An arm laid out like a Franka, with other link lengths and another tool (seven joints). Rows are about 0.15 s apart.
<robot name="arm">
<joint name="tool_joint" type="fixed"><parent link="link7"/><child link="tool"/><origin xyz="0.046 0.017 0.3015" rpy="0.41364 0 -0.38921"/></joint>
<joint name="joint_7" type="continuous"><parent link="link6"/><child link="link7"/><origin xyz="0.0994 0 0" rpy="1.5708 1.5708 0"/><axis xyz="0 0 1"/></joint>
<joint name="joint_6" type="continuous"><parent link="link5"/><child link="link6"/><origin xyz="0 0 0" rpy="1.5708 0 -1.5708"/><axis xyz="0 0 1"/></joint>
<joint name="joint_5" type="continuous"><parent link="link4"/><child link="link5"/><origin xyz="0.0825 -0.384 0" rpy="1.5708 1.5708 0"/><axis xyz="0 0 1"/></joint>
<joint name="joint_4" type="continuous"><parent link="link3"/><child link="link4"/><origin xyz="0 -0.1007 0" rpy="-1.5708 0 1.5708"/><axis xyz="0 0 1"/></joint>
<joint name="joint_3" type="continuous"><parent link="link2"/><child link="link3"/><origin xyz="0 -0.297 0" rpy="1.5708 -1.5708 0"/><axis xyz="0 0 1"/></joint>
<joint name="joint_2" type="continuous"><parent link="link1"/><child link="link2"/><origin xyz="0 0 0" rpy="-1.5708 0 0"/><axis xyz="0 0 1"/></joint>
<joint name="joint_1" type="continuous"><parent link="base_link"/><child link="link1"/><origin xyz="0 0 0.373" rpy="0 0 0"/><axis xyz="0 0 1"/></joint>
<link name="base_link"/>
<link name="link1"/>
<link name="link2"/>
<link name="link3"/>
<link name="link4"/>
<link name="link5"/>
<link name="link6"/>
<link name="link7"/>
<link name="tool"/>
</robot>
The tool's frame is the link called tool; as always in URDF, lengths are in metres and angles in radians. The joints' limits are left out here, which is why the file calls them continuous.
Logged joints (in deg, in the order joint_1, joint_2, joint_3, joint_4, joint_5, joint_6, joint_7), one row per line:
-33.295, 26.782, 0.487, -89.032, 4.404, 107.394, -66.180
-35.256, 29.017, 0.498, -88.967, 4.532, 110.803, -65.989
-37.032, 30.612, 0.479, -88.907, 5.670, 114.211, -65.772
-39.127, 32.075, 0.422, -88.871, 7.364, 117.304, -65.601
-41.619, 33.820, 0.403, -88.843, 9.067, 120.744, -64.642
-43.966, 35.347, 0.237, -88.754, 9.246, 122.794, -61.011
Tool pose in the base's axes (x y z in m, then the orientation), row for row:
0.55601, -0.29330, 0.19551, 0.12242, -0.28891, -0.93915, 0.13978
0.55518, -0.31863, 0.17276, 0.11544, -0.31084, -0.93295, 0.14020
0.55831, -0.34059, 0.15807, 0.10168, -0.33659, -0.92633, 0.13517
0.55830, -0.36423, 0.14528, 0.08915, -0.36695, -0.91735, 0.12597
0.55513, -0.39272, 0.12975, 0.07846, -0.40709, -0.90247, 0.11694
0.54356, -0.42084, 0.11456, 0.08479, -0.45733, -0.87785, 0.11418
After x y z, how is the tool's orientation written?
As a quaternion, w x y z.
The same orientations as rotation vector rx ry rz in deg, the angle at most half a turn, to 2 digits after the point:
-48.30, -157.02, 23.37
-52.18, -156.61, 23.53
-56.95, -156.74, 22.87
-62.55, -156.36, 21.47
-69.83, -154.80, 20.06
-78.15, -150.01, 19.51

